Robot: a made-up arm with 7 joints. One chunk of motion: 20 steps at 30 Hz.
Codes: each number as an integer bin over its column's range. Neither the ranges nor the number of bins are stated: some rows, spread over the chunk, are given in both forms.
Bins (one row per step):
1: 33 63 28 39 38 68 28
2: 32 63 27 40 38 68 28
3: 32 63 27 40 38 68 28
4: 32 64 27 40 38 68 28
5: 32 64 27 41 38 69 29
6: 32 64 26 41 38 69 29
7: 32 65 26 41 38 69 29
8: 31 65 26 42 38 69 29
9: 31 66 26 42 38 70 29
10: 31 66 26 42 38 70 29
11: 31 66 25 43 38 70 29
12: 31 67 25 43 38 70 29
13: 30 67 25 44 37 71 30
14: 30 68 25 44 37 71 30
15: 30 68 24 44 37 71 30
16: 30 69 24 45 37 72 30
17: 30 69 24 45 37 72 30
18: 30 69 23 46 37 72 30
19: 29 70 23 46 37 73 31
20: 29 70 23 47 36 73 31
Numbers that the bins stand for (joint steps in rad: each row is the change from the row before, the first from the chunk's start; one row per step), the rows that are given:
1: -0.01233 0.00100 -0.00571 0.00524 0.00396 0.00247 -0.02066
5: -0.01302 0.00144 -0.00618 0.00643 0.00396 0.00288 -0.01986
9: -0.01371 0.00233 -0.00666 0.00703 0.00396 0.00328 -0.01986
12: -0.01371 0.00278 -0.00713 0.00763 0.00396 0.00328 -0.01986
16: -0.01439 0.00367 -0.00761 0.00882 0.00343 0.00409 -0.01906
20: -0.01508 0.00411 -0.00808 0.01001 0.00291 0.00449 -0.01826
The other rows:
2: -0.01302 0.00100 -0.00618 0.00584 0.00396 0.00247 -0.02066
3: -0.01302 0.00100 -0.00618 0.00584 0.00396 0.00247 -0.02066
4: -0.01302 0.00144 -0.00618 0.00584 0.00396 0.00247 -0.02066
6: -0.01302 0.00144 -0.00666 0.00643 0.00396 0.00288 -0.01986
7: -0.01302 0.00189 -0.00666 0.00643 0.00396 0.00288 -0.01986
8: -0.01371 0.00189 -0.00666 0.00703 0.00396 0.00288 -0.01986
10: -0.01371 0.00233 -0.00666 0.00703 0.00396 0.00328 -0.01986
11: -0.01371 0.00233 -0.00713 0.00763 0.00396 0.00328 -0.01986
13: -0.01439 0.00278 -0.00713 0.00822 0.00343 0.00369 -0.01906
14: -0.01439 0.00322 -0.00713 0.00822 0.00343 0.00369 -0.01906
15: -0.01439 0.00322 -0.00761 0.00822 0.00343 0.00369 -0.01906
17: -0.01439 0.00367 -0.00761 0.00882 0.00343 0.00409 -0.01906
18: -0.01439 0.00367 -0.00808 0.00941 0.00343 0.00409 -0.01906
19: -0.01508 0.00411 -0.00808 0.00941 0.00343 0.00449 -0.01826

